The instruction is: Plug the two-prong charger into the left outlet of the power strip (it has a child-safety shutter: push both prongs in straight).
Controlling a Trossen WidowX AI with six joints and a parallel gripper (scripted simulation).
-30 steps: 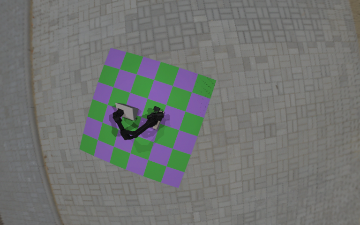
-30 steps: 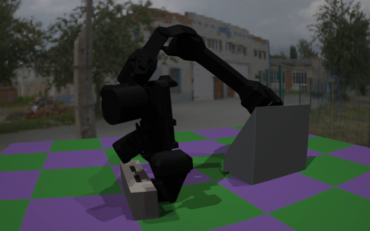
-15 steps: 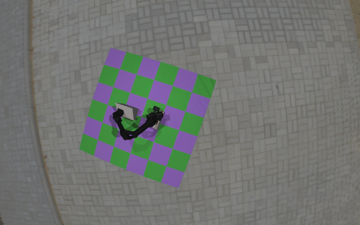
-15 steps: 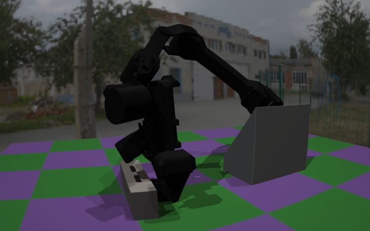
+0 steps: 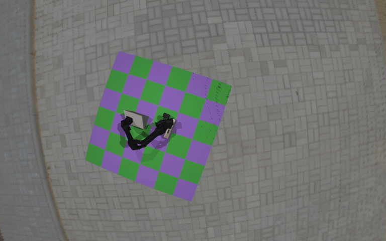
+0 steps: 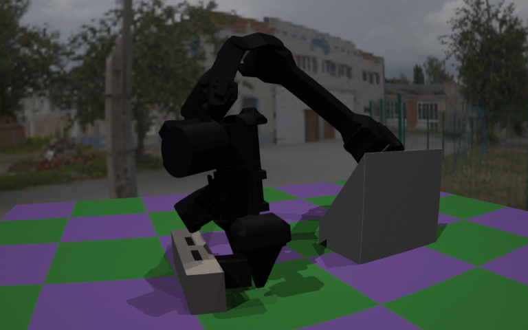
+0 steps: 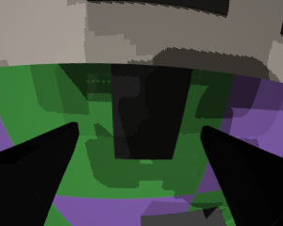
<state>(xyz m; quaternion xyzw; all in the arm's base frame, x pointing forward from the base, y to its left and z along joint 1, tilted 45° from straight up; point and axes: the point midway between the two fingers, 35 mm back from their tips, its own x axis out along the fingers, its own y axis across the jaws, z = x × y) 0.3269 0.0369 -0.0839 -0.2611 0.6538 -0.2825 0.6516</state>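
Right now the black two-prong charger is 40 mm ahead of my gripper tip and 10 mm above it.
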